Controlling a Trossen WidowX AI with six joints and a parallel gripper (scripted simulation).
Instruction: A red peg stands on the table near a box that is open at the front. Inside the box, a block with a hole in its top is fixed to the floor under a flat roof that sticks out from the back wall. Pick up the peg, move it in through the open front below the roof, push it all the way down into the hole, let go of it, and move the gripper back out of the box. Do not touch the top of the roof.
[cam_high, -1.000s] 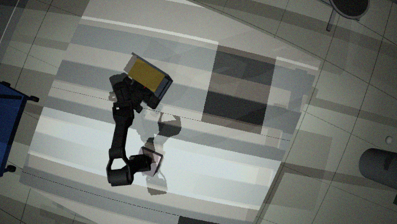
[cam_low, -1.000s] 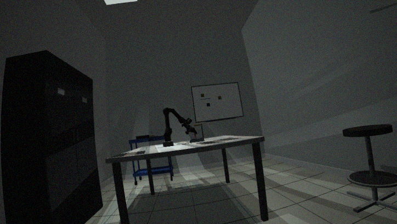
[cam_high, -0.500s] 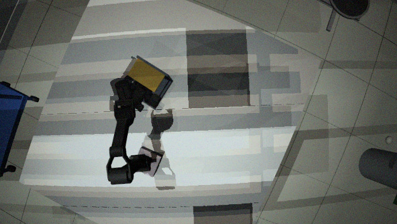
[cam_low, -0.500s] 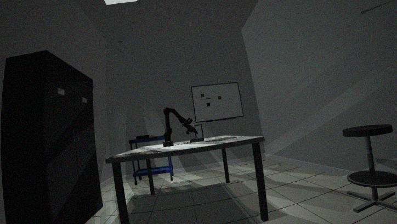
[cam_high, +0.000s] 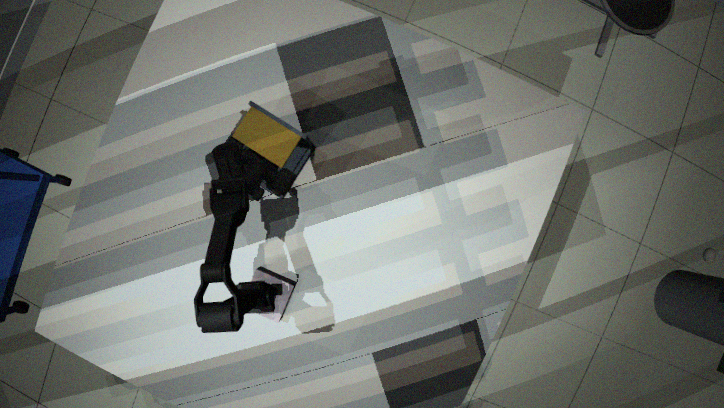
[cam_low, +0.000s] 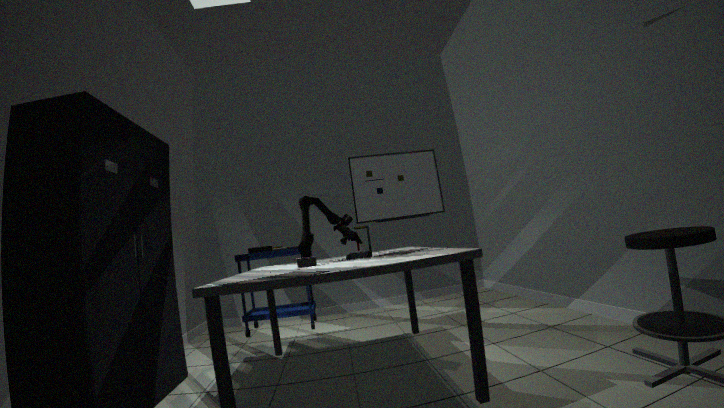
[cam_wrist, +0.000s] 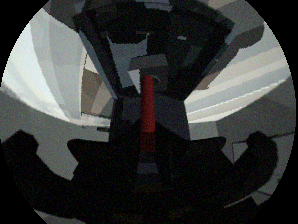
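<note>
Now: gripper tip 1 cm short of the yellow roof, 1 cm to the right of it and 11 cm below it. The rest, counted from my gripper tip: red peg (3 cm behind, 1 cm to the left, 1 cm below).
</note>
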